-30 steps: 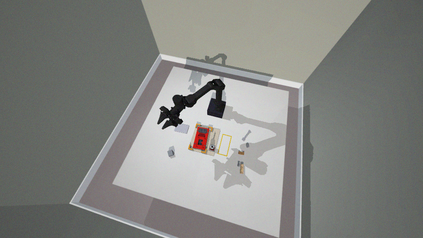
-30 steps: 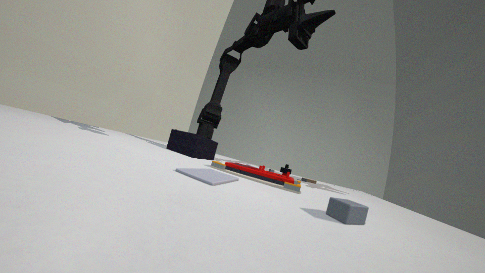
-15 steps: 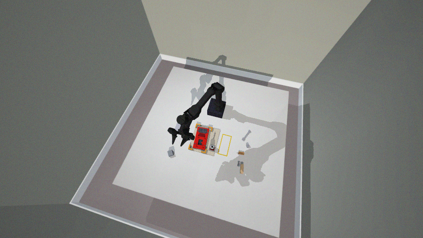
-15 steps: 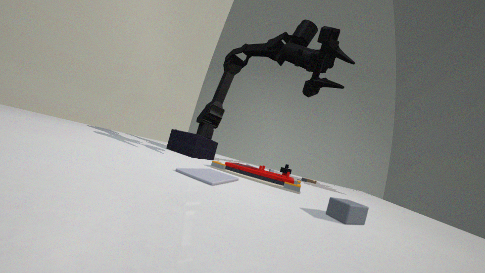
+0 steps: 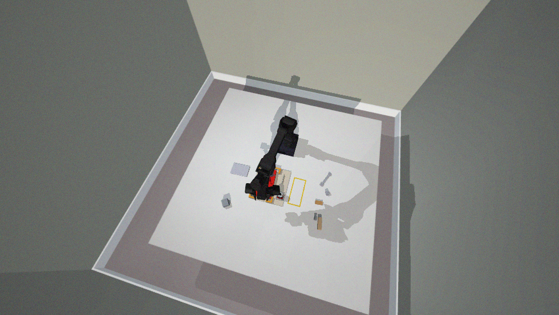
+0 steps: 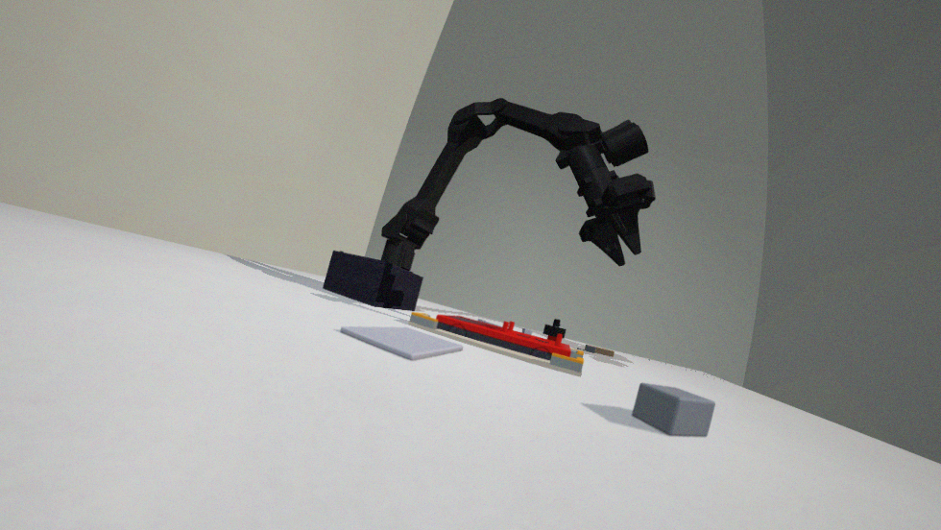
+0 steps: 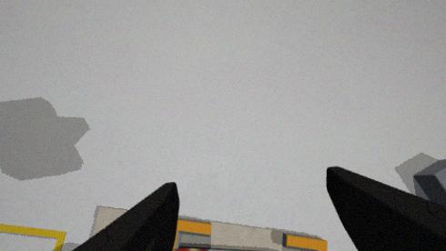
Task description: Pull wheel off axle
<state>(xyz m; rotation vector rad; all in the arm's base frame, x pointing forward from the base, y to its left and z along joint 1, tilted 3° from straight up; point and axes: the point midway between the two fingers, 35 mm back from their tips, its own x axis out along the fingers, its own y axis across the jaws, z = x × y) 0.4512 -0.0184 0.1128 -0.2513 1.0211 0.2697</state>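
Right now the wheel is 11 cm behind my gripper tip, 8 cm to the left of it and 14 cm below it. Round my gripper tip: grey cube 6 cm ahead, 24 cm to the right, 16 cm below; then beige fixture plate 15 cm behind, 3 cm to the right, 17 cm below; then black axle 10 cm behind, 8 cm to the left, 14 cm below.
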